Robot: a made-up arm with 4 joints.
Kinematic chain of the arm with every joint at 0, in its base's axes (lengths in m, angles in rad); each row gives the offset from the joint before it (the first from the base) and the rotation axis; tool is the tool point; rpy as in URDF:
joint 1: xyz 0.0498 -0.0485 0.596 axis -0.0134 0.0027 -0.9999
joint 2: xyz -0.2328 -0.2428 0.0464 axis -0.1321 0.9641 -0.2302
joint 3: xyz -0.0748 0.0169 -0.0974 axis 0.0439 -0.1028 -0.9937
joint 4: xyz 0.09 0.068 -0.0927 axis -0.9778 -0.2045 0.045
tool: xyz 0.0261 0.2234 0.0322 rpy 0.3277 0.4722 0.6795
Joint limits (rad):
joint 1: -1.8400..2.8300
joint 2: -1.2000..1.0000
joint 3: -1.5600..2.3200
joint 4: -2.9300..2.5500
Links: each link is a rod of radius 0.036 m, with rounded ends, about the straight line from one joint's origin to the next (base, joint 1, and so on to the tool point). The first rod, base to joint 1, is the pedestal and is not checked.
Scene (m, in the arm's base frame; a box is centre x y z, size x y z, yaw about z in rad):
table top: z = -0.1
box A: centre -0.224 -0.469 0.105 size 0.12 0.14 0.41 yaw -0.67
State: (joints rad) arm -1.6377 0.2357 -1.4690 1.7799
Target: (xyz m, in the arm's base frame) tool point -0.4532 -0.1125 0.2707
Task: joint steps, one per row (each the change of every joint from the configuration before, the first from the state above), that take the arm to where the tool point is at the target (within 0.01 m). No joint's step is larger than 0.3 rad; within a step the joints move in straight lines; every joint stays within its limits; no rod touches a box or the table.
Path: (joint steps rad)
1: 0.2537 -0.1463 -0.0152 0.0827
2: 0.2538 -0.1464 -0.0151 0.0827
3: 0.2537 -0.1463 -0.0152 0.0826
4: 0.2537 -0.1464 -0.0152 0.0827
5: 0.2538 -0.1463 -0.0151 0.0827
6: 0.2537 -0.1464 -0.0152 0.0827
7: 0.0663 0.2925 0.0581 -0.2338
8: 0.0662 0.2924 0.0581 -0.2339
9: 0.0663 0.2925 0.0581 -0.2338

